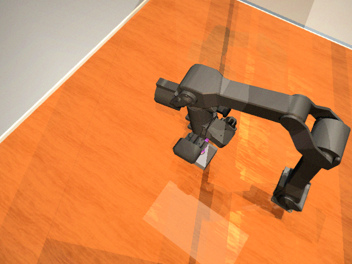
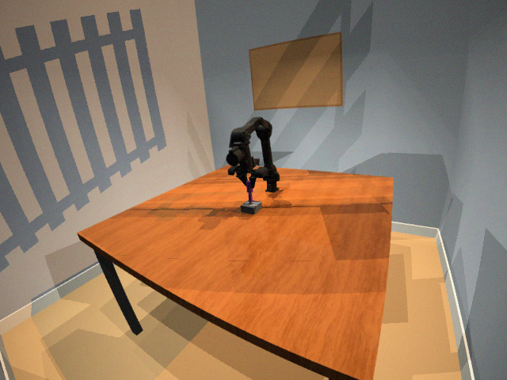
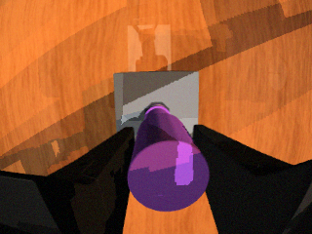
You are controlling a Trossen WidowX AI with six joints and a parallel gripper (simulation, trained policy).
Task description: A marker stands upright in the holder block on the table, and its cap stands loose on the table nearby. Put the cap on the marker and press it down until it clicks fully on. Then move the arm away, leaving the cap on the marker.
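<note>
My gripper tip is 4 cm above the purple marker and 1 cm short of it. From my gripper tip the other things lie so: purple cap: 1 cm ahead, 1 cm above; grey holder block: 10 cm below, 1 cm ahead.
</note>
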